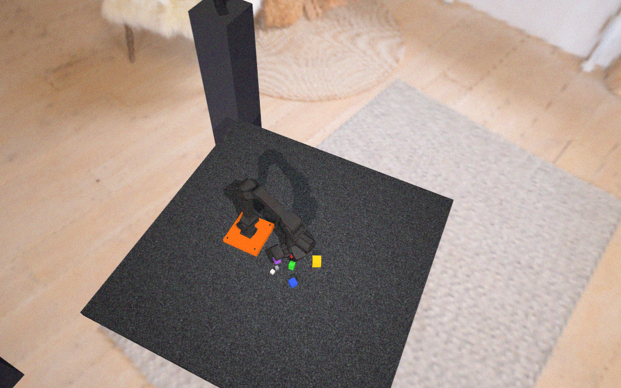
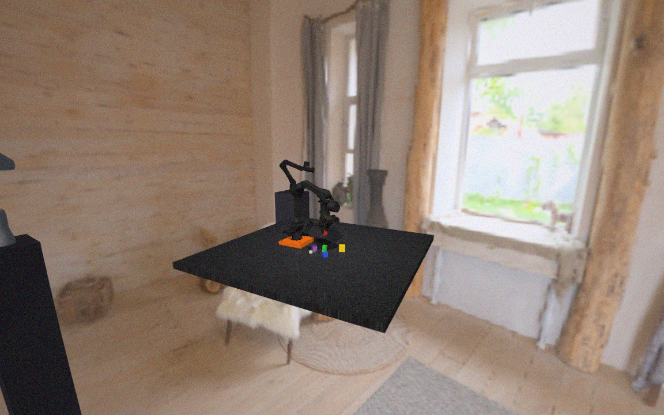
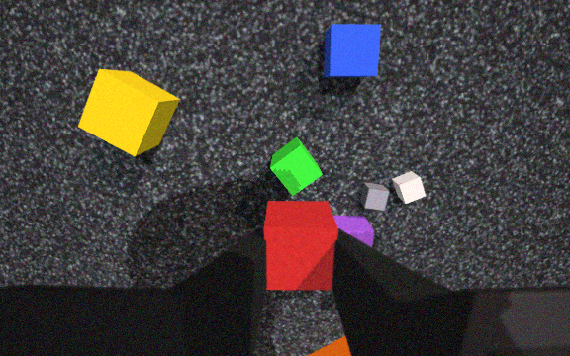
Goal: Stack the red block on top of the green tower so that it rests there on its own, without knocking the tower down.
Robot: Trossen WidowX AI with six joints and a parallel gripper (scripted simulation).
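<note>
Right now the purple block is 8 cm behind my gripper tip, 1 cm to the right of it and 11 cm below it. The rest, counted from my gripper tip: blue block (5 cm ahead, 7 cm to the right, 11 cm below); yellow block (9 cm ahead, 7 cm to the left, 11 cm below); red block (right at my gripper tip).
</note>
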